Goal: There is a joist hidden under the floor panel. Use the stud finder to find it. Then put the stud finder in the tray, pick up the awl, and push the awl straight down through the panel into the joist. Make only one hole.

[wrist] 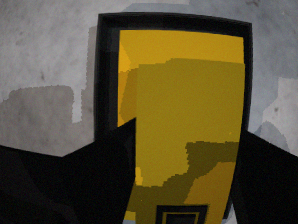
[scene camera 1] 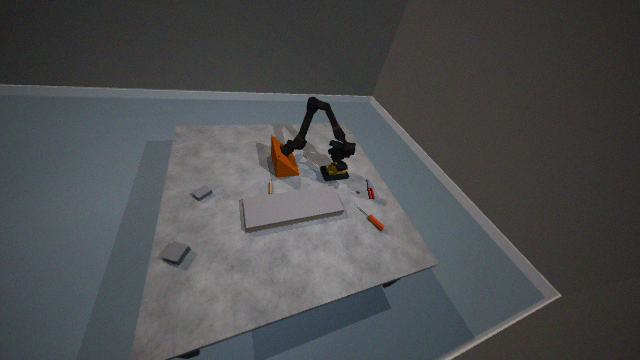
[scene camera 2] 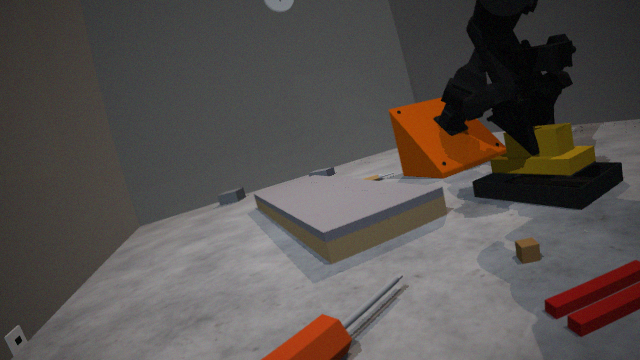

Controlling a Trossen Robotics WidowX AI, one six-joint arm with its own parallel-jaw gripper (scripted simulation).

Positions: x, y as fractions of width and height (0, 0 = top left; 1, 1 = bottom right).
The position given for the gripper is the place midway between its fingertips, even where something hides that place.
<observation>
In view: the gripper (scene camera 2: 0.85, 0.42), a yellow stud finder (scene camera 2: 0.87, 0.43) and a black tray (scene camera 2: 0.90, 0.53).
The yellow stud finder shows as well in the wrist view (wrist: 0.63, 0.40). The gripper shows as well in the wrist view (wrist: 0.61, 0.56). The black tray shows as well in the wrist view (wrist: 0.35, 0.36).
</observation>
